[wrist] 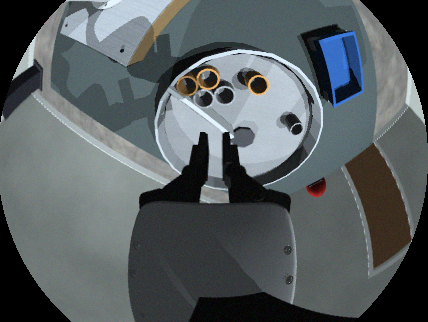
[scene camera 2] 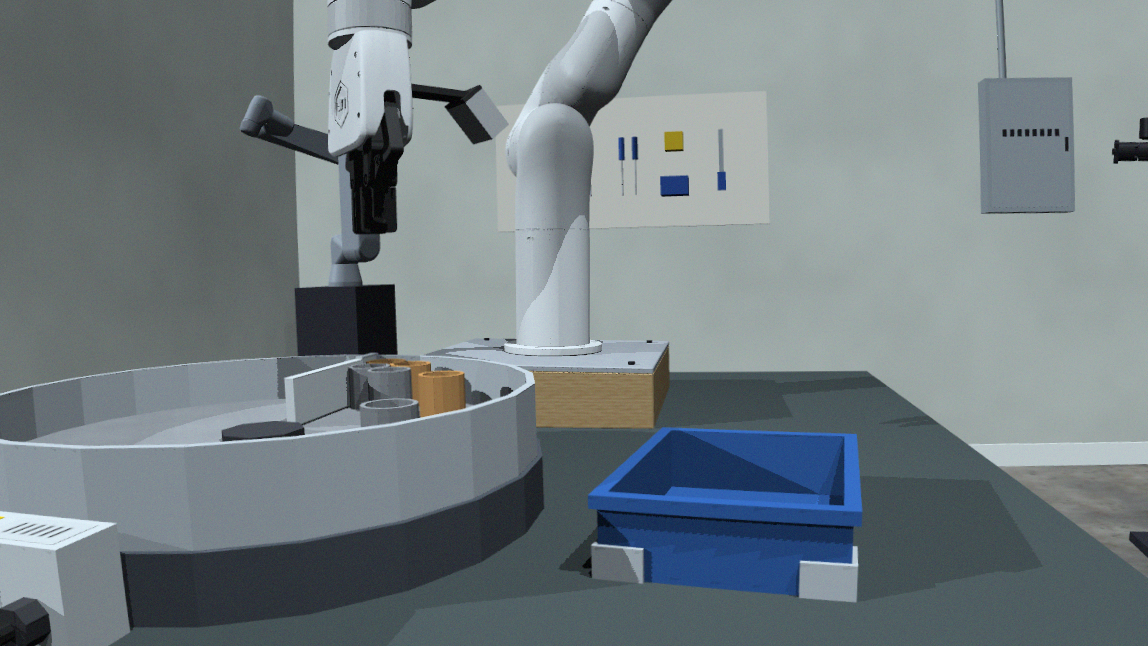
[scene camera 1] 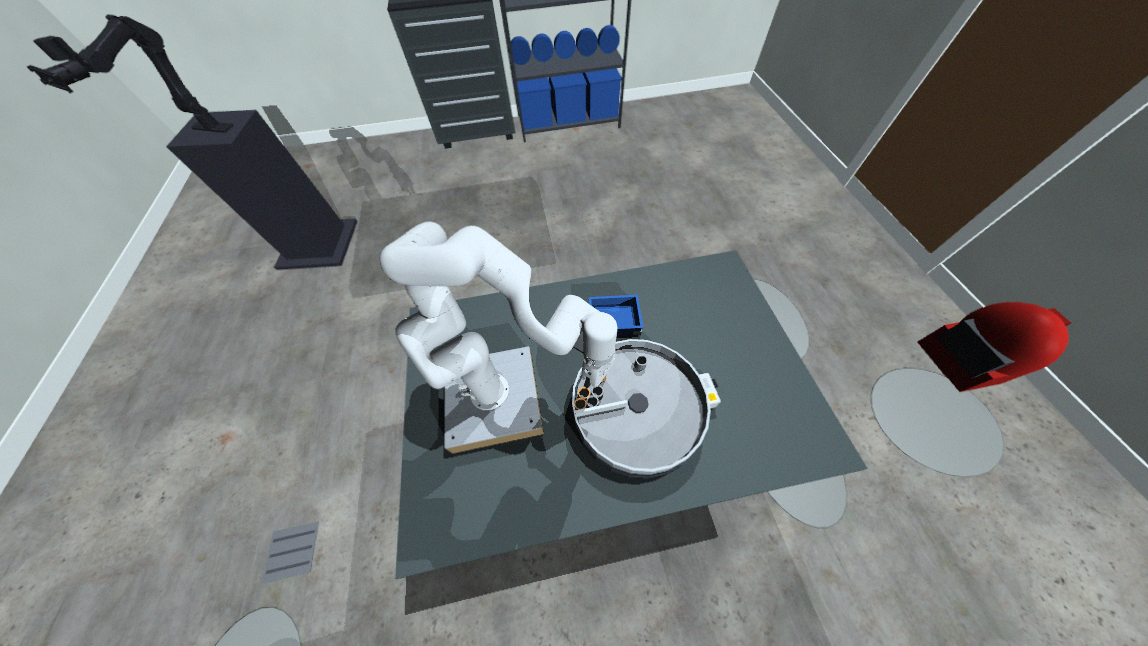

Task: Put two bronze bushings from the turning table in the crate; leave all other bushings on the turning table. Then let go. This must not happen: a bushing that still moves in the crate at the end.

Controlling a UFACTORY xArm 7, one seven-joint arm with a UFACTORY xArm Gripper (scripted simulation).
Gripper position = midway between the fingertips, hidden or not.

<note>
In view: my gripper [scene camera 2: 374, 233], a grey bushing [scene camera 2: 385, 411], a grey bushing [scene camera 2: 358, 380], a grey bushing [scene camera 2: 397, 384], a blue crate [scene camera 2: 738, 542] and a round grey turning table [scene camera 1: 662, 420].
My gripper also shows in the wrist view [wrist: 215, 142]. The blue crate is seen too in the wrist view [wrist: 343, 54] and in scene camera 1 [scene camera 1: 625, 309]. The round grey turning table also shows in the wrist view [wrist: 258, 124].
</note>
